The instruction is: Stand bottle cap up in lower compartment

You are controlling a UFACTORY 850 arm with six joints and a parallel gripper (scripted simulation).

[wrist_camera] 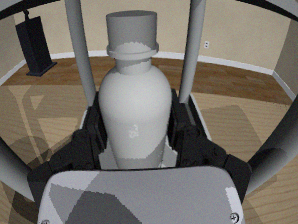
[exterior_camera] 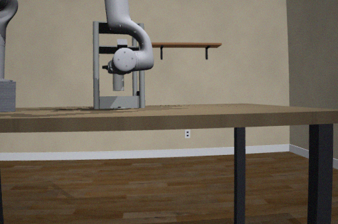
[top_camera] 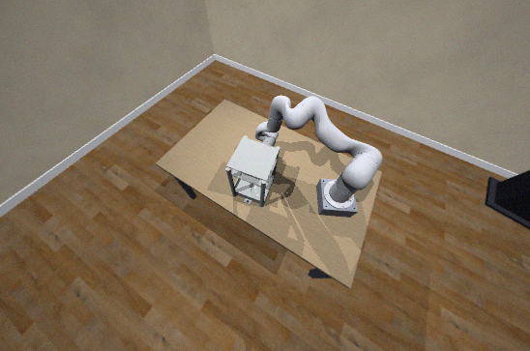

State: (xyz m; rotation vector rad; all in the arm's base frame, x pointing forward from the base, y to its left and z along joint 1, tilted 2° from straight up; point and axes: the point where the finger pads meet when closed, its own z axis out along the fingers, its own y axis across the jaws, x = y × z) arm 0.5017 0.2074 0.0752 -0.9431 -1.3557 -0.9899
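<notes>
The white bottle lies 1 cm above my hand. Round my hand: shelving unit (2 cm behind, 6 cm to the left, 1 cm above).
</notes>
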